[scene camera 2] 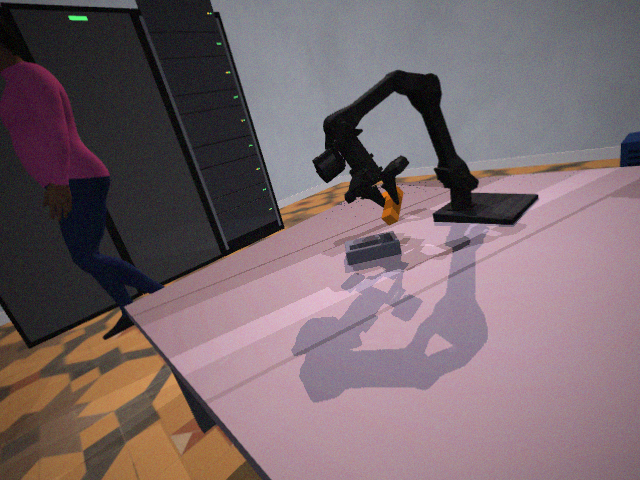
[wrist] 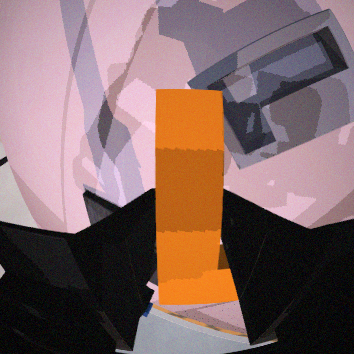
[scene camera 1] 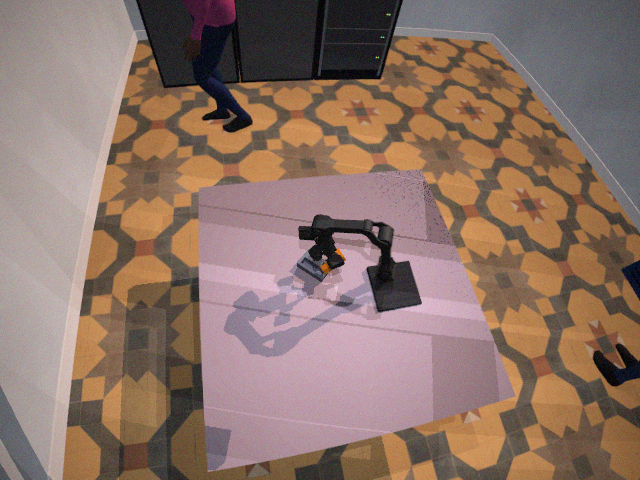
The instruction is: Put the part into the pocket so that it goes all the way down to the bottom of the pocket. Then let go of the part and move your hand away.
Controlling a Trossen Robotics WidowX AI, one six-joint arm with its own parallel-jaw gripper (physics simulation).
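The orange part (scene camera 1: 325, 268) (scene camera 2: 391, 212) (wrist: 189, 190) is a long bar with a short foot showing at one end in the wrist view. My gripper (scene camera 1: 326, 259) (scene camera 2: 391, 202) (wrist: 186, 195) is shut on it. In scene camera 2 the part hangs steeply, slightly tilted, above the table. The grey block (scene camera 1: 309, 272) (scene camera 2: 374, 254) (wrist: 320, 117) lies on the table with an L-shaped pocket open upward. The part is outside the pocket, higher than the block and near its right end in scene camera 2. The pocket's bottom is partly shaded.
The arm's black base plate (scene camera 1: 393, 297) (scene camera 2: 491, 205) stands on the pink table (scene camera 1: 310, 392) (scene camera 2: 465, 428), to the right of the block. Large arm shadows cross the table. A person in a pink top (scene camera 1: 219, 12) (scene camera 2: 46, 124) stands beyond it, near dark cabinets (scene camera 1: 276, 38) (scene camera 2: 87, 103).
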